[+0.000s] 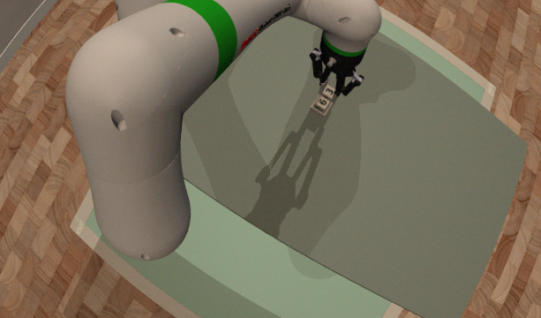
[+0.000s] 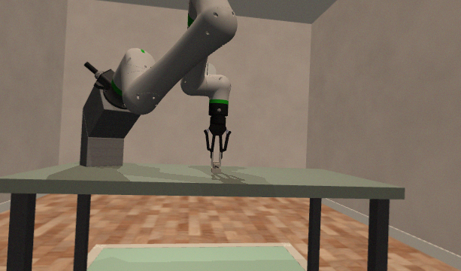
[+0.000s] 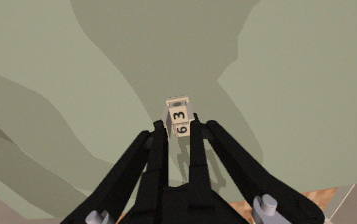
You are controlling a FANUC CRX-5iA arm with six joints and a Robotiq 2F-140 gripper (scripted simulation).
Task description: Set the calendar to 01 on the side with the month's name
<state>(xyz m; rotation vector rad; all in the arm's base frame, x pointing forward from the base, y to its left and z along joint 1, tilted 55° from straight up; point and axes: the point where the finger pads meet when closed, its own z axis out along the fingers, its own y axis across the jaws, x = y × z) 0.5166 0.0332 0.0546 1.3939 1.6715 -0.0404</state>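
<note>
My gripper is now 50 mm above the calendar tray and 20 mm to the left of it.
</note>
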